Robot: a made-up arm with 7 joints. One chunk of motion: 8 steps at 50 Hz.
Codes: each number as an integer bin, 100 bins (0 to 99) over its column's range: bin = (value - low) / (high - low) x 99, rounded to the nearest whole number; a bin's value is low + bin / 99 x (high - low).
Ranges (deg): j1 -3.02..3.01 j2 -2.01..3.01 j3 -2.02..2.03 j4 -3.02..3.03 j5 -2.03..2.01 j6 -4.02..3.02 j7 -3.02..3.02
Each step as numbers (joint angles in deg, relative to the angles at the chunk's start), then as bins.
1 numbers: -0.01 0.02 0.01 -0.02 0.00 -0.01 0.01
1 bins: 49 40 50 49 50 56 50
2 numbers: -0.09 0.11 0.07 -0.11 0.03 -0.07 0.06
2 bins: 48 42 51 48 50 56 50
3 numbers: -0.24 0.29 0.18 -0.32 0.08 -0.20 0.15
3 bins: 46 45 54 44 52 54 52
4 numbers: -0.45 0.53 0.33 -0.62 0.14 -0.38 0.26
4 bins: 42 50 57 39 53 51 54
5 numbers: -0.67 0.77 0.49 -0.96 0.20 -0.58 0.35
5 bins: 39 55 61 34 55 48 55
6 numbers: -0.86 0.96 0.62 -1.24 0.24 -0.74 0.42
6 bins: 35 59 65 29 56 46 56
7 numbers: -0.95 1.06 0.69 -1.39 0.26 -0.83 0.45
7 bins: 34 61 66 27 56 45 57
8 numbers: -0.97 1.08 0.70 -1.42 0.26 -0.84 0.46
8 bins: 34 61 66 26 56 45 57
